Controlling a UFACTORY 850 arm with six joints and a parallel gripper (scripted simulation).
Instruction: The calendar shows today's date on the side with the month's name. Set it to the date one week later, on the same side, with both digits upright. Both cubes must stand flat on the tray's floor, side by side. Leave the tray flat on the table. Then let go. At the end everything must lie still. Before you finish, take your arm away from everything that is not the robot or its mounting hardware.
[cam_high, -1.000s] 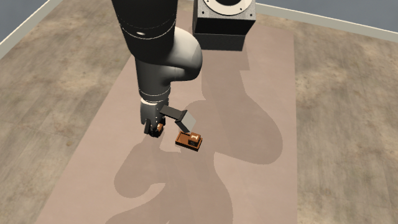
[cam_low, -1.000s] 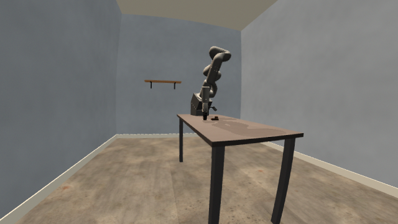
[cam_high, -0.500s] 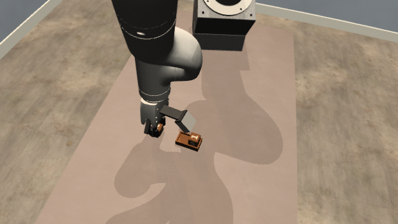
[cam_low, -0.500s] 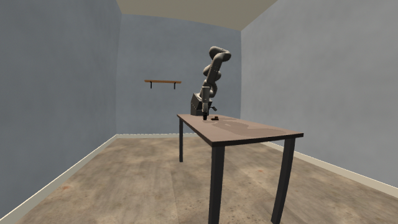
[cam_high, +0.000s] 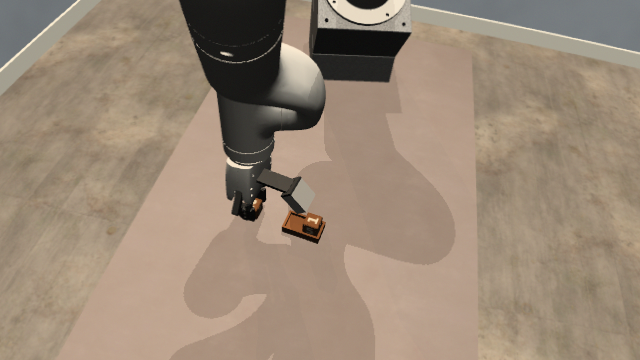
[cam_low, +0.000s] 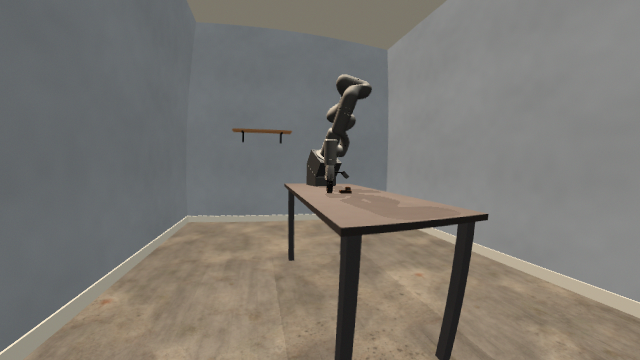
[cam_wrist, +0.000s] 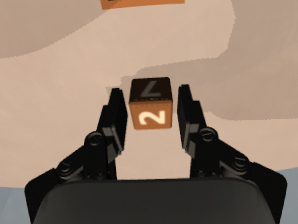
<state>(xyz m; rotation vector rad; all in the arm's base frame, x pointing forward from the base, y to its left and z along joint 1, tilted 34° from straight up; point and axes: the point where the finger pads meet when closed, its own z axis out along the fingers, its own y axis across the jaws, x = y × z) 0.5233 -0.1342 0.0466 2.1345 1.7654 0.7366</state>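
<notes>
My hand is 2 cm above the wooden cube. The rest, counted from my hand: wooden tray (11 cm to the left, 2 cm below, 2 cm ahead).
</notes>
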